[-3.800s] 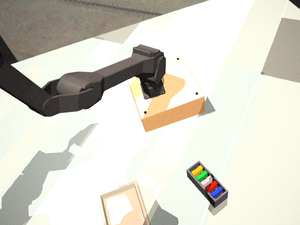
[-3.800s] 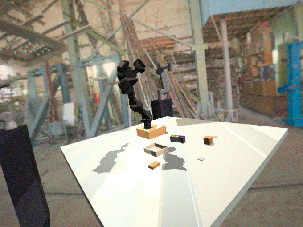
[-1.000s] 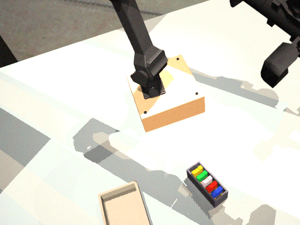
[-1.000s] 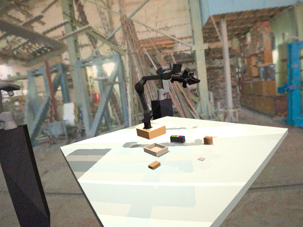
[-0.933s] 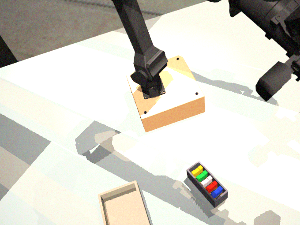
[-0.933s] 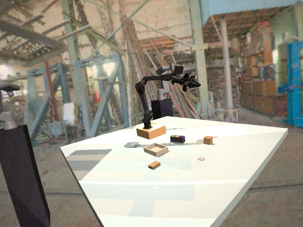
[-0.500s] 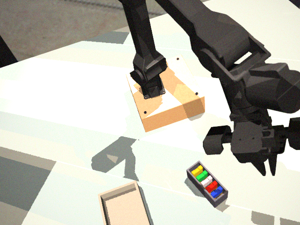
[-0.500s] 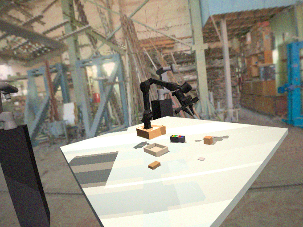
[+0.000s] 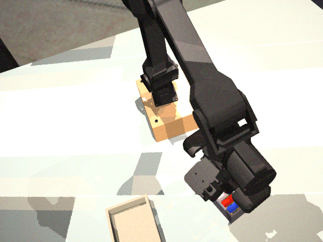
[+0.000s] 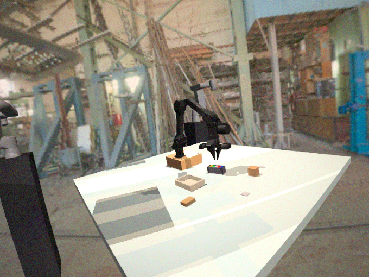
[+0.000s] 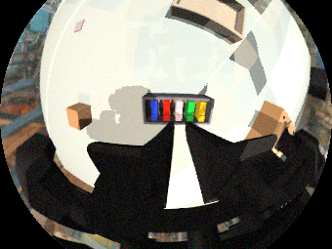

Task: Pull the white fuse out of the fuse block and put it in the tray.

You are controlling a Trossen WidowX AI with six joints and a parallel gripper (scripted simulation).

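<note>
Now: the white fuse 5 cm below my gripper tip. The rest, counted from my gripper tip: red fuse 1 cm ahead, 5 cm below; then blue fuse 3 cm ahead, 1 cm to the left, 5 cm below; then green fuse 2 cm behind, 1 cm to the right, 5 cm below.
</note>
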